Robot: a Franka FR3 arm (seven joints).
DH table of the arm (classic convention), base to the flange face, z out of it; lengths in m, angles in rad. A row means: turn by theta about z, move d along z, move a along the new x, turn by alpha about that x. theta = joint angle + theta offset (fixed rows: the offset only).
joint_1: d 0.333  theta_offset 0  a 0  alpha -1.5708
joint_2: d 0  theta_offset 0  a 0  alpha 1.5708
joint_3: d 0.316  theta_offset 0  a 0.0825  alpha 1.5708
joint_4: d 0  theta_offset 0  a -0.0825  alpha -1.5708
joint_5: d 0.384  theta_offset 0  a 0  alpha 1.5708
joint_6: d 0  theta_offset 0  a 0.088  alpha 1.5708
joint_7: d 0.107  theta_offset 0  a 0  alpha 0
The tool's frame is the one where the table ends.
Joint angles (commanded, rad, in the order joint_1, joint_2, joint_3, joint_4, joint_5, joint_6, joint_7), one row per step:
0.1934, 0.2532, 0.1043, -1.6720, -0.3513, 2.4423, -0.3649
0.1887, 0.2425, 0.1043, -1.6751, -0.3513, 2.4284, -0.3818
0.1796, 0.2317, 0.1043, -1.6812, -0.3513, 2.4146, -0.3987
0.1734, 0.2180, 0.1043, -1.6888, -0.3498, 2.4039, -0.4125
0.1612, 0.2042, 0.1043, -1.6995, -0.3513, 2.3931, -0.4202
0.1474, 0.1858, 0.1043, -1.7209, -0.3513, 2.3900, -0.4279
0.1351, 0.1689, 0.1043, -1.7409, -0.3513, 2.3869, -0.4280
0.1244, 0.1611, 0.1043, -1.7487, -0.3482, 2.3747, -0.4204
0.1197, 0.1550, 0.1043, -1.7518, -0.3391, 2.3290, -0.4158
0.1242, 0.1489, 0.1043, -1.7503, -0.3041, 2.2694, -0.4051
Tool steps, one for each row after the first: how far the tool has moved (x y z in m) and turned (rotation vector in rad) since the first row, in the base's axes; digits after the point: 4 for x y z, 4 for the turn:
-0.0018, -0.0043, 0.0039, -0.0134, 0.0054, 0.0054
-0.0032, -0.0114, 0.0063, -0.0274, 0.0137, 0.0065
-0.0058, -0.0166, 0.0102, -0.0370, 0.0183, 0.0084
-0.0077, -0.0256, 0.0124, -0.0468, 0.0249, 0.0002
-0.0113, -0.0355, 0.0131, -0.0544, 0.0310, -0.0075
-0.0148, -0.0443, 0.0134, -0.0578, 0.0368, -0.0202
-0.0161, -0.0520, 0.0129, -0.0556, 0.0480, -0.0417
-0.0190, -0.0576, 0.0098, -0.0598, 0.0881, -0.0662
-0.0239, -0.0575, 0.0073, -0.0407, 0.1424, -0.0971

